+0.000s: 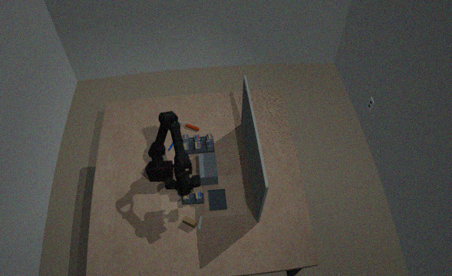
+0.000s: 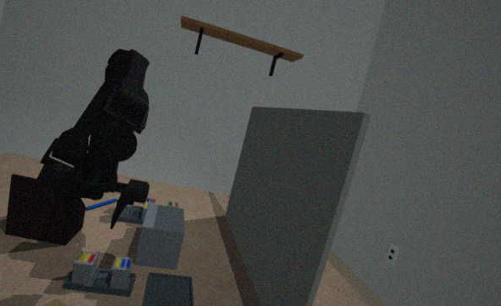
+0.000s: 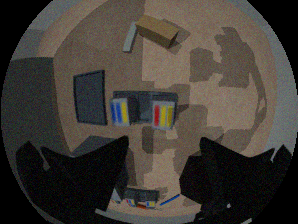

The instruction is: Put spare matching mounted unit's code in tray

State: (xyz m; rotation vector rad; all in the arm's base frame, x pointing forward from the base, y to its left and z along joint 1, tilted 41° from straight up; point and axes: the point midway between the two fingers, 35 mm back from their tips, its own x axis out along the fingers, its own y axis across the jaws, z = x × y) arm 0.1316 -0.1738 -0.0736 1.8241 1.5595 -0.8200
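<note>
My gripper tip is 8 cm above the grey spare. From my gripper tip the other things lie so: tan block: 16 cm to the right, 10 cm below; then tray: 17 cm ahead, 4 cm to the right, 12 cm below; then mounted unit: 15 cm ahead, 16 cm to the left, 7 cm below.
</note>
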